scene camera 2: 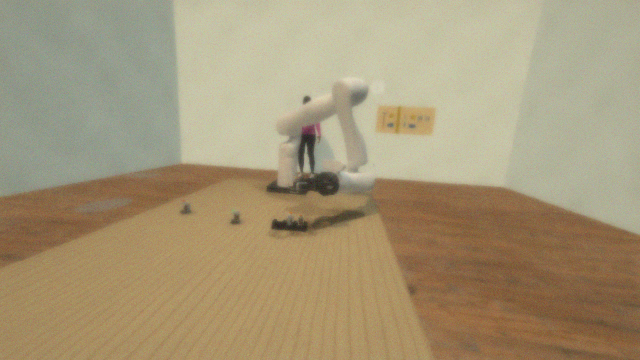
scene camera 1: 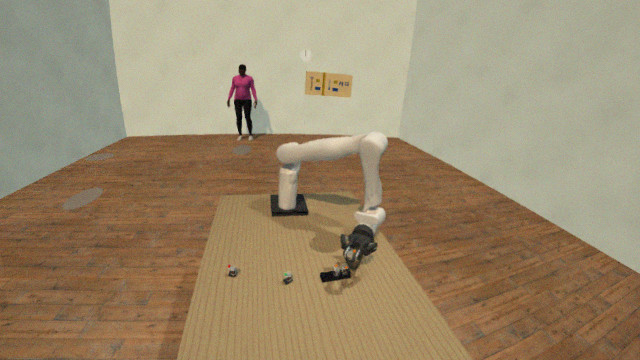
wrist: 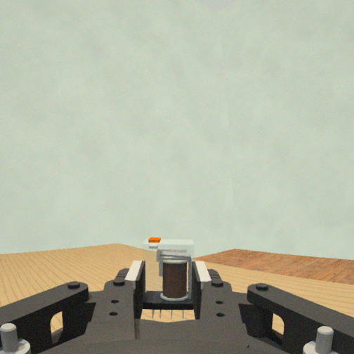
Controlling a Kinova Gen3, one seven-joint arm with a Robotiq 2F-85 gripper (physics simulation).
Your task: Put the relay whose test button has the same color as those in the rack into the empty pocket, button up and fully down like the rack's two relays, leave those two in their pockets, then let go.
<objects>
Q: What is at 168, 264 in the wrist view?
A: An orange-button relay.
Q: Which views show the gripper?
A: Scene camera 2, scene camera 1 and the wrist view: all of them.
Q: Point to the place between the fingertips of the gripper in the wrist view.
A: At 168, 276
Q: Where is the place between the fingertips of the gripper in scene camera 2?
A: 292, 185
</objects>
